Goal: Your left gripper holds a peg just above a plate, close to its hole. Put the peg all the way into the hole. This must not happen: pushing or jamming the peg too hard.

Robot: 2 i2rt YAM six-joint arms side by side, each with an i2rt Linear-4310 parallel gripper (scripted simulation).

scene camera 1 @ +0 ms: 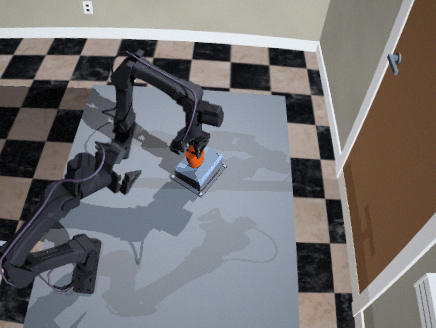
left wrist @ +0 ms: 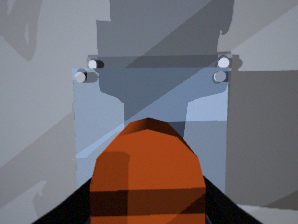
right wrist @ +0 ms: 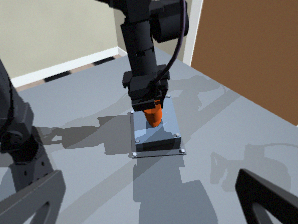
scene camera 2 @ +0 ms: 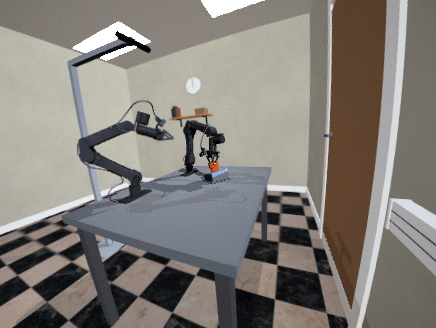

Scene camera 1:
blue plate: 211,158
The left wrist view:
my left gripper: 148,179
orange peg: 148,165
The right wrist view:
my left gripper: 152,109
my right gripper: 150,178
blue plate: 165,132
